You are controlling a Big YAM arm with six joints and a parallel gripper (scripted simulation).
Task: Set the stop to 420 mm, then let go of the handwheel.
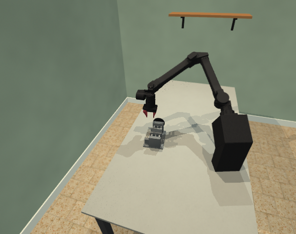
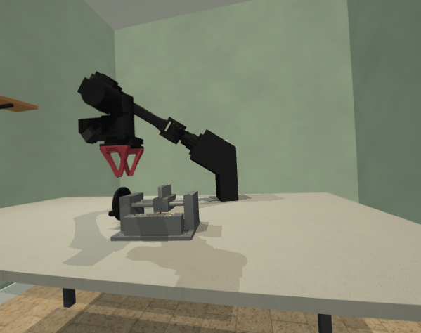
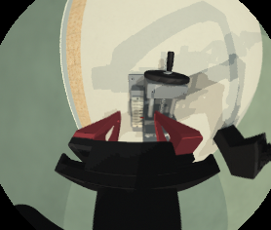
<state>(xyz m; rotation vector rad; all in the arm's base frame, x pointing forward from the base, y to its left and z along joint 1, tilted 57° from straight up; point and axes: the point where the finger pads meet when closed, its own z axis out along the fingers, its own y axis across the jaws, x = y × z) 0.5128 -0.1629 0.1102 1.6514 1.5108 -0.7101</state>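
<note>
My hand is 9 cm to the right of the sliding stop block, 7 cm above it and 4 cm past it.
</note>
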